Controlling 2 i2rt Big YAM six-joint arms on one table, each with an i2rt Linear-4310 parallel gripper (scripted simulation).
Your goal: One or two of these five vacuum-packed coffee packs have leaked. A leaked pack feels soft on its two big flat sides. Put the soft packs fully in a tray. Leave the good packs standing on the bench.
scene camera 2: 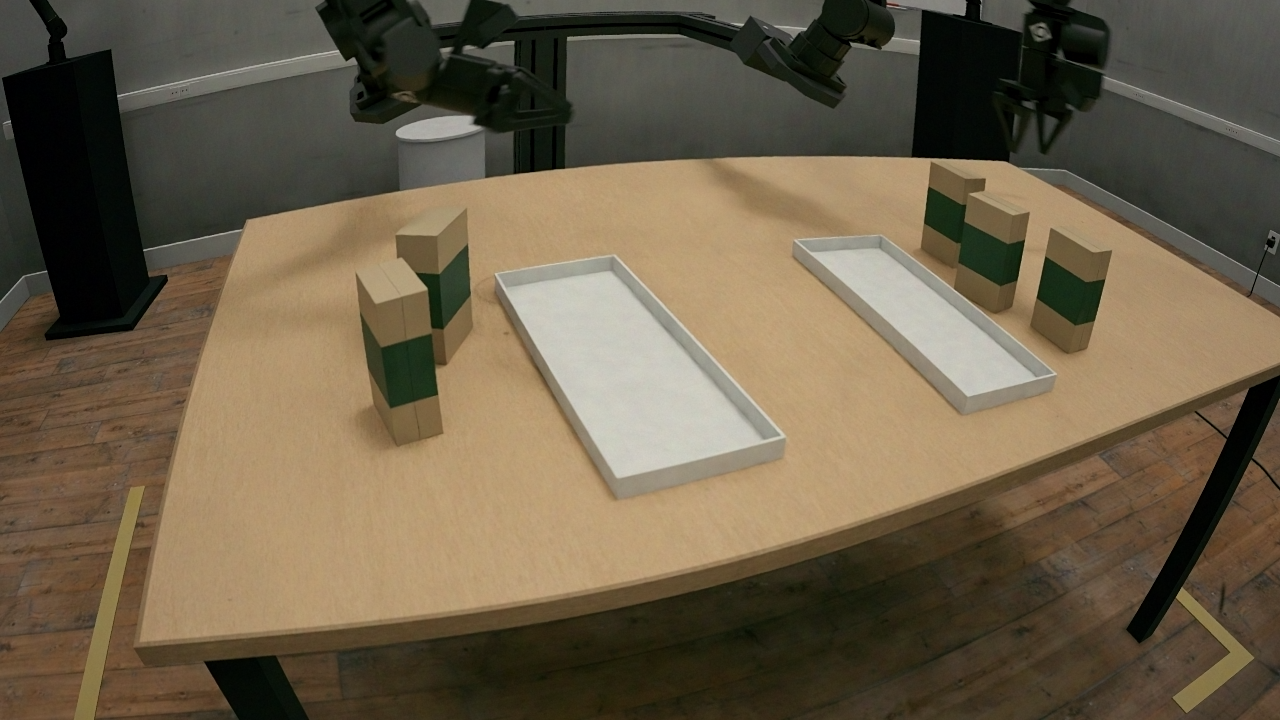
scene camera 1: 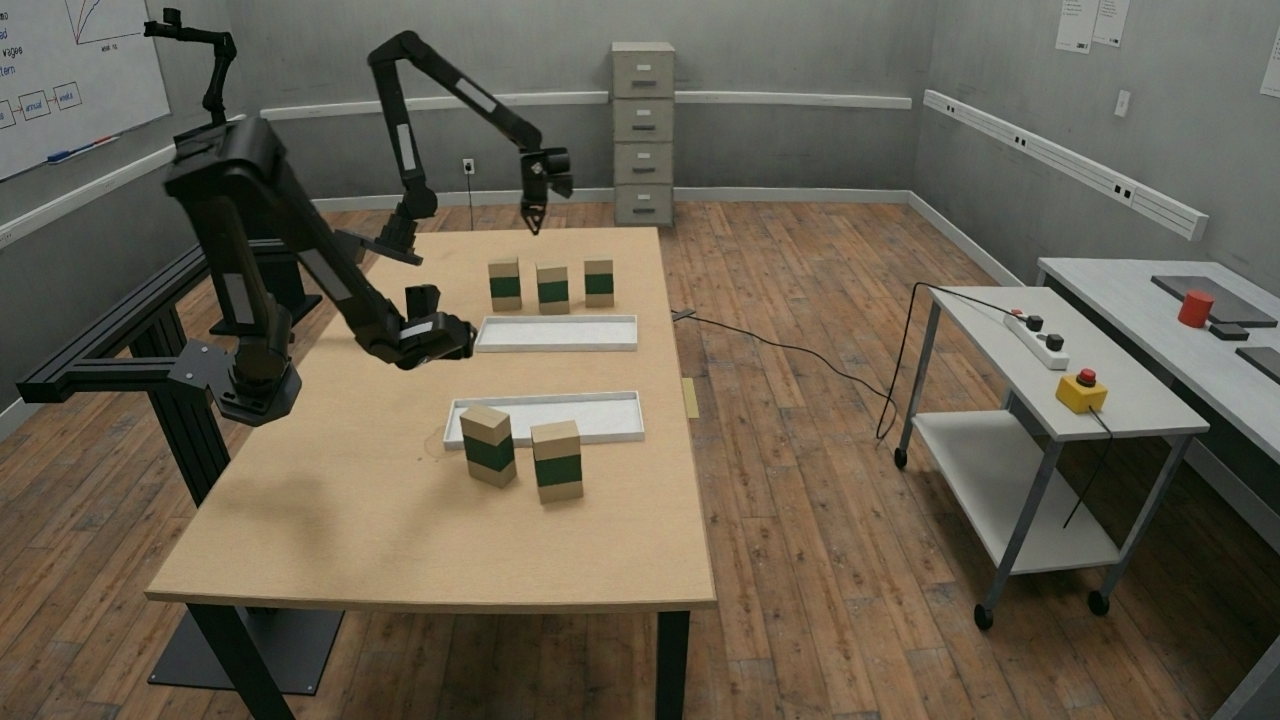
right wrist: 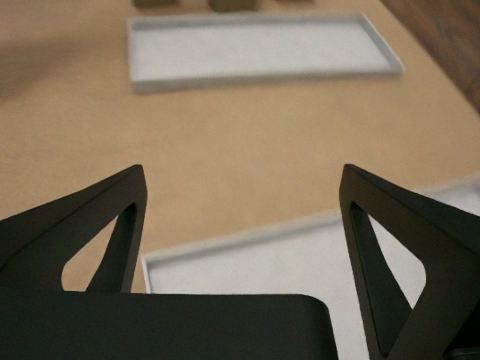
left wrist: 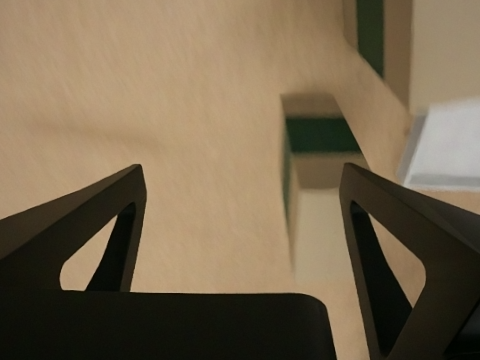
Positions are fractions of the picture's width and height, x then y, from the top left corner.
Labels:
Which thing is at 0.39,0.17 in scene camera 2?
My right gripper.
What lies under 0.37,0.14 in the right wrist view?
A white tray.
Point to a white tray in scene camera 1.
0.46,0.46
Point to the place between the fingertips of my left gripper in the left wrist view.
0.51,0.50

